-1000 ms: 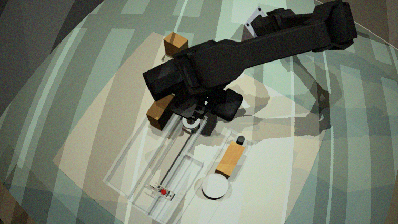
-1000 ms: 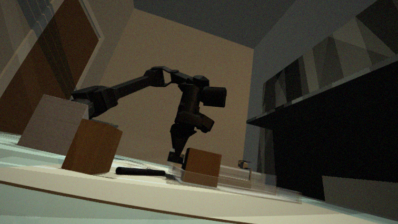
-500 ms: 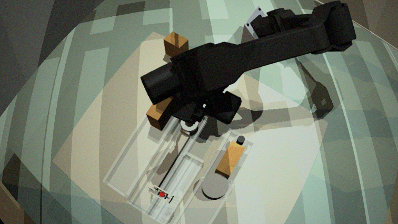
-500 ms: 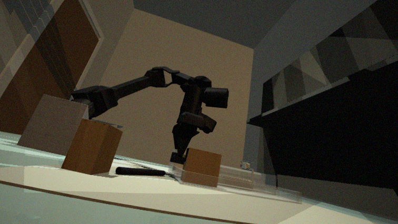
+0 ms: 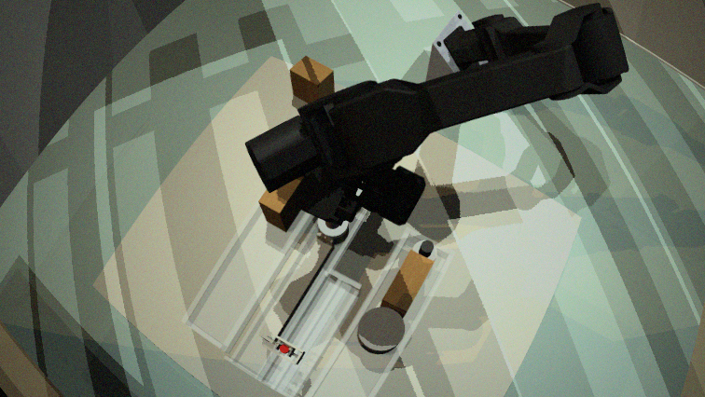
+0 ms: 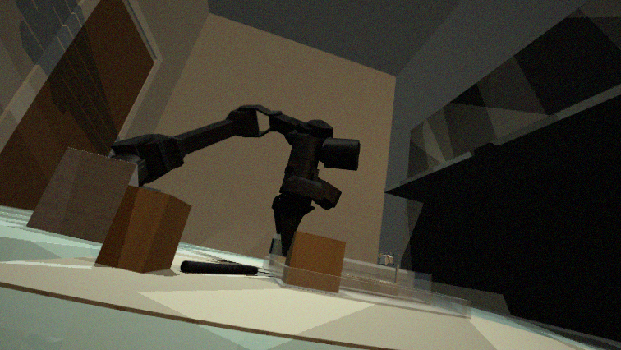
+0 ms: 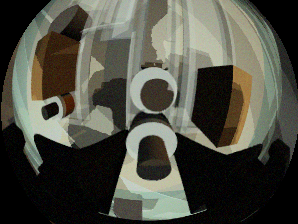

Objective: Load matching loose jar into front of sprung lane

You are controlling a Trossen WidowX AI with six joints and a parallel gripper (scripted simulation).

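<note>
Right now my gripper tip is 7 cm past the dark cylinder, 9 cm to the left of it and 4 cm above it. Round my gripper tip: red marker 22 cm ahead, 7 cm to the left, 2 cm above; grey disc 12 cm ahead, 15 cm to the left, 2 cm below.
</note>
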